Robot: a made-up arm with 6 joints. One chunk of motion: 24 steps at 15 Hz.
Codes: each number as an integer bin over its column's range. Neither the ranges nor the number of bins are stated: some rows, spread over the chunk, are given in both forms.
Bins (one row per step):
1: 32 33 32 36 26 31
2: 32 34 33 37 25 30
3: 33 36 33 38 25 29
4: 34 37 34 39 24 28
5: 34 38 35 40 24 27
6: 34 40 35 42 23 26
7: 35 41 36 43 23 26
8: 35 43 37 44 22 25
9: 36 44 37 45 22 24
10: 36 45 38 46 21 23
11: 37 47 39 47 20 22
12: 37 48 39 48 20 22
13: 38 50 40 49 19 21
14: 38 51 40 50 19 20
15: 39 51 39 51 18 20
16: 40 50 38 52 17 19
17: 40 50 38 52 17 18
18: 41 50 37 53 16 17
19: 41 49 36 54 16 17
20: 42 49 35 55 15 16
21: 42 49 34 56 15 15
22: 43 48 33 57 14 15
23: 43 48 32 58 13 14
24: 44 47 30 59 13 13
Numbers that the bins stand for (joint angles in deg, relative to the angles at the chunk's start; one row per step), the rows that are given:
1: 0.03 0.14 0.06 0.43 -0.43 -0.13
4: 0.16 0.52 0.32 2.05 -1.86 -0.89
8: 0.22 1.10 0.70 4.75 -3.29 -1.65
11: 0.35 1.48 0.95 6.37 -4.71 -2.41
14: 0.41 1.86 1.08 7.98 -5.43 -2.92
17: 0.54 1.76 0.83 9.06 -6.86 -3.43
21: 0.67 1.67 0.32 11.22 -8.29 -4.19
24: 0.79 1.48 -0.19 12.84 -9.71 -4.70
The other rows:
2: 0.03 0.24 0.19 0.97 -1.14 -0.38
3: 0.10 0.43 0.19 1.51 -1.14 -0.63
5: 0.16 0.62 0.44 2.59 -1.86 -1.14
6: 0.16 0.81 0.44 3.67 -2.57 -1.40
7: 0.22 0.90 0.57 4.21 -2.57 -1.40
9: 0.29 1.19 0.70 5.29 -3.29 -1.90
10: 0.29 1.29 0.83 5.83 -4.00 -2.16
12: 0.35 1.57 0.95 6.90 -4.71 -2.41
13: 0.41 1.76 1.08 7.44 -5.43 -2.67
15: 0.48 1.86 0.95 8.52 -6.14 -2.92
16: 0.54 1.76 0.83 9.06 -6.86 -3.17
18: 0.60 1.76 0.70 9.60 -7.57 -3.68
19: 0.60 1.67 0.57 10.14 -7.57 -3.68
20: 0.67 1.67 0.44 10.68 -8.29 -3.94
22: 0.73 1.57 0.19 11.76 -9.00 -4.19
23: 0.73 1.57 0.06 12.30 -9.71 -4.44

